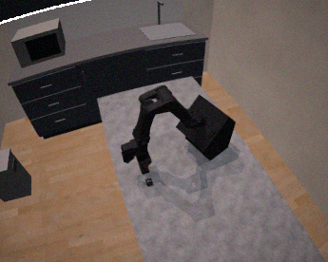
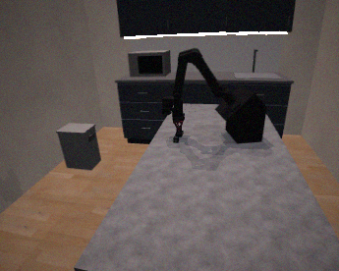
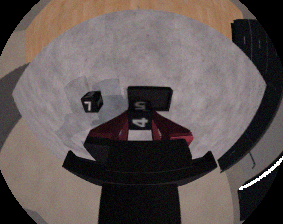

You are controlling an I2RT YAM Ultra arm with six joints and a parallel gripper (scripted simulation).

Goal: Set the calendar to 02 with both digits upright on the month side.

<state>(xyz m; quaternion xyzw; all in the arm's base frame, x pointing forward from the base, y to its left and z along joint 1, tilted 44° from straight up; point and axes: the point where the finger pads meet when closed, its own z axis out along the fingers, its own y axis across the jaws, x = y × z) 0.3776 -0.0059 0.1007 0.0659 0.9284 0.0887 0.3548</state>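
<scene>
Right now my hand is 20 mm to the left of the dark tray and 50 mm above it. Also, from my hand: dark calendar cube: right at my hand.
</scene>
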